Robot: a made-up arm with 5 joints.
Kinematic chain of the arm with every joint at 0, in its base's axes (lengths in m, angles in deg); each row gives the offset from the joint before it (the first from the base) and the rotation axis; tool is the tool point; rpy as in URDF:
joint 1: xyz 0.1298 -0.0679 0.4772 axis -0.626 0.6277 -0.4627
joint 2: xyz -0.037 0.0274 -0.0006 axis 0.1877 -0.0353 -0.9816
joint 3: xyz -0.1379 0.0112 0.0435 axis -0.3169 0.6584 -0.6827
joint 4: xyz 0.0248 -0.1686 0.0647 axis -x
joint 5: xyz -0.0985 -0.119 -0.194 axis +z
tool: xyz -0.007 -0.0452 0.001 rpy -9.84 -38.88 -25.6
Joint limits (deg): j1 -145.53..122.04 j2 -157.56..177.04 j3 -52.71..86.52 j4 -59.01..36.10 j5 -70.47..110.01
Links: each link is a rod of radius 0.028 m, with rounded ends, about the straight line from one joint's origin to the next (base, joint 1, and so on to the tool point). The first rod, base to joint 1, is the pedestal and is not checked.
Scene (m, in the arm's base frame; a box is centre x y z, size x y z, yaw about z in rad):
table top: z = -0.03
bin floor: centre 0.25 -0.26 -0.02 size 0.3 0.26 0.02 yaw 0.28
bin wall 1: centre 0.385 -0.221 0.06 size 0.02 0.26 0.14 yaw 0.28
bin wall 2: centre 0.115 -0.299 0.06 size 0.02 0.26 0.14 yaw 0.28
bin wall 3: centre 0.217 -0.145 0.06 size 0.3 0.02 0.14 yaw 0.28
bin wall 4: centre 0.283 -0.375 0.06 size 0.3 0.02 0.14 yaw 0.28
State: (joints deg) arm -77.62 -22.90 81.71 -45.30 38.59
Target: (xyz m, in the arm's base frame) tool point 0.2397 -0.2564 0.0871
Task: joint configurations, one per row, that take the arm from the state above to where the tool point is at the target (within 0.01 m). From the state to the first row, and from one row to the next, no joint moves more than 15 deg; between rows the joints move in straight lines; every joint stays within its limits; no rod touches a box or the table.
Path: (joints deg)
1: -63.97 -36.19 83.63 -52.16 37.01
2: -50.32 -49.48 85.56 -59.01 35.43
3: -65.21 -54.88 73.50 -57.17 41.11
4: -80.09 -60.29 61.45 -55.32 46.80
5: -87.42 -51.23 65.31 -44.90 42.81
6: -94.75 -42.18 69.17 -34.48 38.82
7: -102.07 -33.12 73.04 -24.06 34.83

